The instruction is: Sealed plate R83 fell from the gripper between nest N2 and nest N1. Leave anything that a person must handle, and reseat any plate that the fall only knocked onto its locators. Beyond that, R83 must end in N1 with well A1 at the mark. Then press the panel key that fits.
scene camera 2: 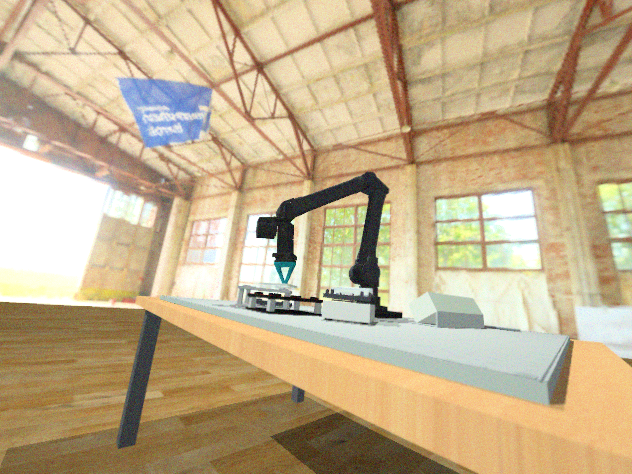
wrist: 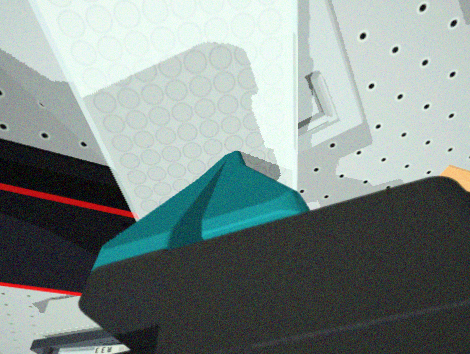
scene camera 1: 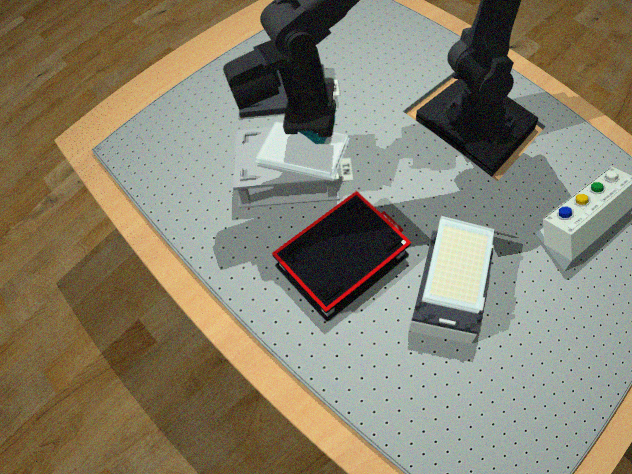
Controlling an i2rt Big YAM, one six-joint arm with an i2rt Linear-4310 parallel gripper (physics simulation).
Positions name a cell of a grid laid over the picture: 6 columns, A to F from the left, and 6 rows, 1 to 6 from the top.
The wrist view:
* my gripper: D3
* clear well plate: C2
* black plate with red outline: A4
